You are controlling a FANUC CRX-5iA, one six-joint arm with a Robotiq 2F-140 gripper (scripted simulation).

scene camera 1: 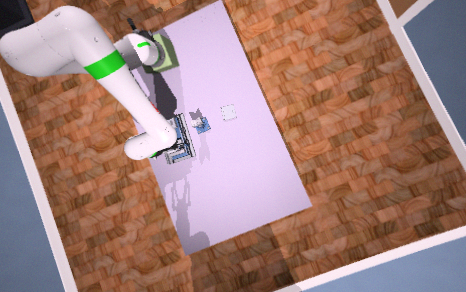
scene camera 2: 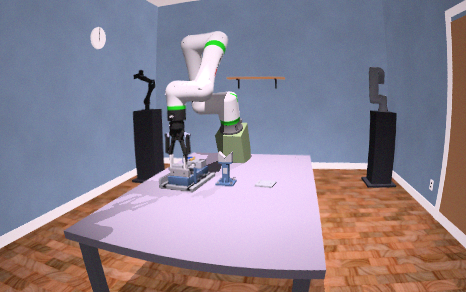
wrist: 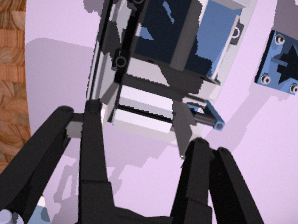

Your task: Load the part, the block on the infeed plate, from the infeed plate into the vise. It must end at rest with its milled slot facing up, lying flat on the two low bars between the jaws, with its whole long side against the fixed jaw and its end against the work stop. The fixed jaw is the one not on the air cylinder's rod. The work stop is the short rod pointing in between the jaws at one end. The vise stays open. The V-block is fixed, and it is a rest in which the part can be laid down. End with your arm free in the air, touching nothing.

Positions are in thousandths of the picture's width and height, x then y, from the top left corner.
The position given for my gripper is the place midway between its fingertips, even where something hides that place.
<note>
In view: my gripper (wrist: 495, 462) and a part (wrist: 482, 467).
</note>
